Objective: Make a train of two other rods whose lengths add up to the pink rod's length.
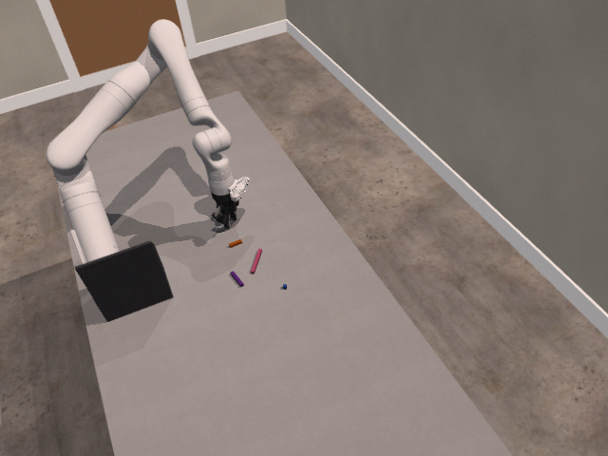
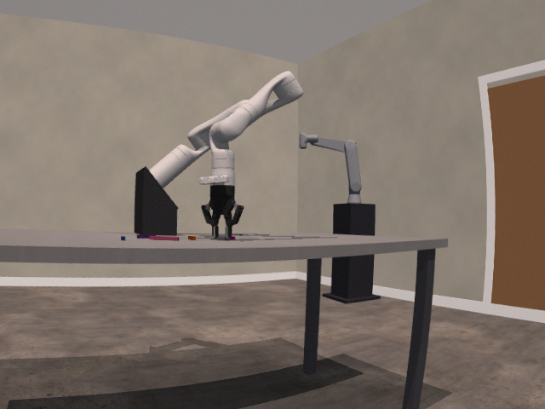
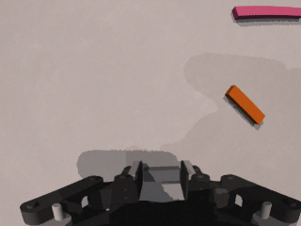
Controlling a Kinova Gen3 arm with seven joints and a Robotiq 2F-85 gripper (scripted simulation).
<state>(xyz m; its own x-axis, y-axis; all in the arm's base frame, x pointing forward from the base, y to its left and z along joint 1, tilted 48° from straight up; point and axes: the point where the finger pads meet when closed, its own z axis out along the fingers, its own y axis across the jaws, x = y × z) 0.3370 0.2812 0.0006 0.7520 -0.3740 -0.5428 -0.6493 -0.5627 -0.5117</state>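
Right now the grey rod is 2 cm below my hand. The rest, counted from my hand: orange rod (1 cm behind, 9 cm to the right, 2 cm below); magenta rod (2 cm behind, 4 cm to the left, 2 cm below); pink rod (4 cm ahead, 18 cm to the right, 2 cm below).
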